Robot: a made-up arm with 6 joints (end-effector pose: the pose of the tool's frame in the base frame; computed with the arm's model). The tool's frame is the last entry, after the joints. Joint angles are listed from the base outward.
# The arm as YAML. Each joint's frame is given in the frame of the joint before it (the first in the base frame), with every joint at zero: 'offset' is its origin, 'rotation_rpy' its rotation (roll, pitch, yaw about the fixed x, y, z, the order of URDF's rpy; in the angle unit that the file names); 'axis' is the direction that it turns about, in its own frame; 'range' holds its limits. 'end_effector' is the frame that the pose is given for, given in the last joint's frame.
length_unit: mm
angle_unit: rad
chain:
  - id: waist
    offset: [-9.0, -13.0, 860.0]
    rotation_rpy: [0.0, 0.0, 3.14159]
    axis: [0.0, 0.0, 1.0]
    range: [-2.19, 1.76]
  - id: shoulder
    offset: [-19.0, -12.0, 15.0]
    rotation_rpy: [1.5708, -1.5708, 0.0]
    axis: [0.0, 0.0, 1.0]
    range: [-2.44, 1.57]
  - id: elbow
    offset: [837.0, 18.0, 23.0]
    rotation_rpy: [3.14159, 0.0, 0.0]
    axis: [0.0, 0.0, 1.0]
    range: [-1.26, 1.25]
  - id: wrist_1
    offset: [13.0, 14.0, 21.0]
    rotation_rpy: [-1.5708, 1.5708, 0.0]
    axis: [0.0, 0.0, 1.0]
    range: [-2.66, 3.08]
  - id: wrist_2
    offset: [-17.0, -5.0, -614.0]
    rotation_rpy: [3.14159, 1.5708, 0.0]
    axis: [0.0, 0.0, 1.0]
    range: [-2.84, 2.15]
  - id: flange
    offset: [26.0, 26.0, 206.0]
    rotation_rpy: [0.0, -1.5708, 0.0]
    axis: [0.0, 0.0, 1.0]
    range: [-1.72, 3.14]
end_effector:
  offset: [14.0, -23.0, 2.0]
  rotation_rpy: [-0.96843, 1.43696, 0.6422]
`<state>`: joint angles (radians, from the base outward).
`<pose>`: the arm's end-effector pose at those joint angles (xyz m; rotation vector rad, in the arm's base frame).
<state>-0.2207 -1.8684 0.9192 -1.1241 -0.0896 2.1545</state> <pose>-1.3217 0.1431 1.0293 -0.6130 -2.5880 -1.5458</pose>
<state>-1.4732 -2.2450 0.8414 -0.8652 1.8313 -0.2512</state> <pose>-0.2853 1.1966 0.5436 0.2906 1.5091 -1.9544</pose>
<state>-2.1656 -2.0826 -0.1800 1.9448 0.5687 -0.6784</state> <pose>0.7106 0.8538 0.9988 2.5558 -0.4018 1.3002</pose>
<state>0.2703 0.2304 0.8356 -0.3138 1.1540 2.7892</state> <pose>0.7158 -0.0280 1.9985 -1.5926 -0.5347 -1.8940</pose>
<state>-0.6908 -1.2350 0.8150 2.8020 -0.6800 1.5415</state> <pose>-0.7180 0.9016 1.7038 0.2010 -1.7465 1.7745</pose>
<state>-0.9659 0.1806 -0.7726 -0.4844 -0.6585 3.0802</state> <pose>0.1310 -0.5427 1.1317 -1.3362 0.6914 1.1613</pose>
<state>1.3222 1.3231 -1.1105 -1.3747 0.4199 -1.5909</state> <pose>0.1017 0.2175 0.7967 0.5044 0.4977 -1.3785</pose>
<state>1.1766 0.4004 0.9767 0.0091 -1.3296 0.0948</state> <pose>0.5348 0.7079 1.9695 -0.5412 0.4845 1.0712</pose>
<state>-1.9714 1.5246 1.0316 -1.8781 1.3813 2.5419</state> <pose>-0.4518 -1.1744 0.4469 -0.5824 -1.9571 2.2940</pose>
